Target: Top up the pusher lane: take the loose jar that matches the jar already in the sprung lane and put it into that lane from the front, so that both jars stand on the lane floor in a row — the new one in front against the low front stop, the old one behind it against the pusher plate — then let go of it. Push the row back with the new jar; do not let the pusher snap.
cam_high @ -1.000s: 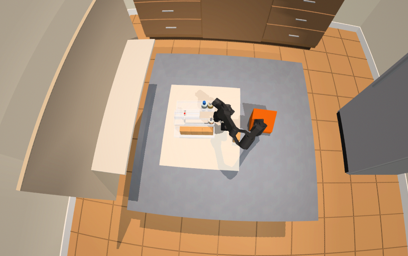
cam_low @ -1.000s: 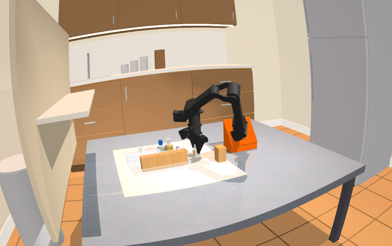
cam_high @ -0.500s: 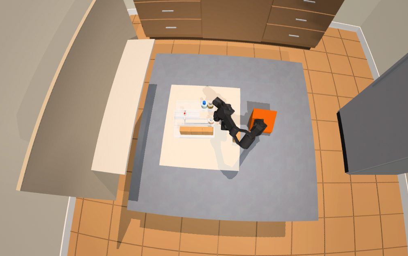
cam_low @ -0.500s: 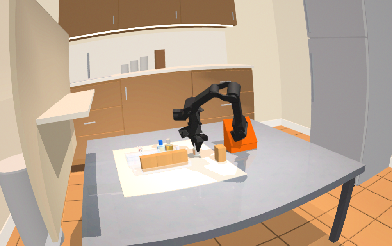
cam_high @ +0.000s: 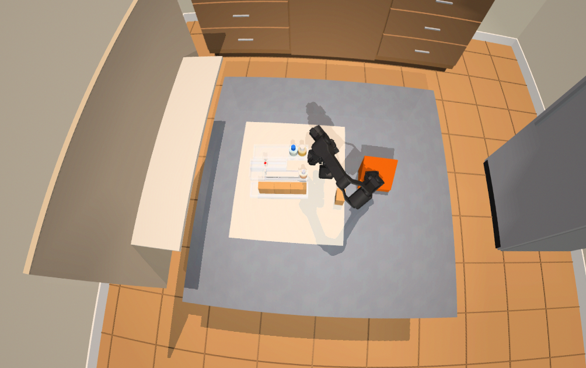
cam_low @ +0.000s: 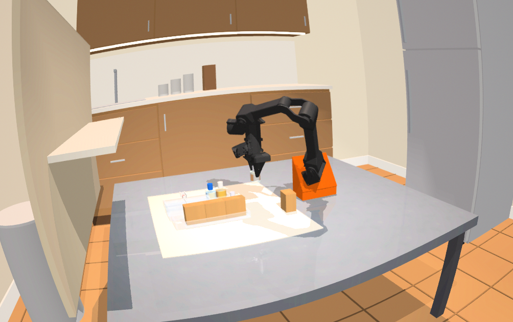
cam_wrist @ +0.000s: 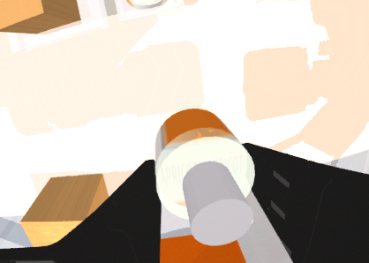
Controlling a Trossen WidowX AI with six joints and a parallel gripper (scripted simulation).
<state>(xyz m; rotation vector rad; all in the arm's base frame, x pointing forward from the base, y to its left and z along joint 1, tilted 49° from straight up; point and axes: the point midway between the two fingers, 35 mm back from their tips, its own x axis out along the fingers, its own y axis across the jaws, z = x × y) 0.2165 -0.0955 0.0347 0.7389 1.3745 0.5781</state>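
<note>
The sprung lane lies 250 mm ahead of my gripper tip, 100 mm below it and 20 mm to the right of it. Round my gripper tip: brown box: 120 mm to the left, 80 mm below, 80 mm behind; then wall shelf: 610 mm ahead, 250 mm above, 10 mm to the right; then red mark: 280 mm ahead, 40 mm below, 30 mm to the right.
</note>
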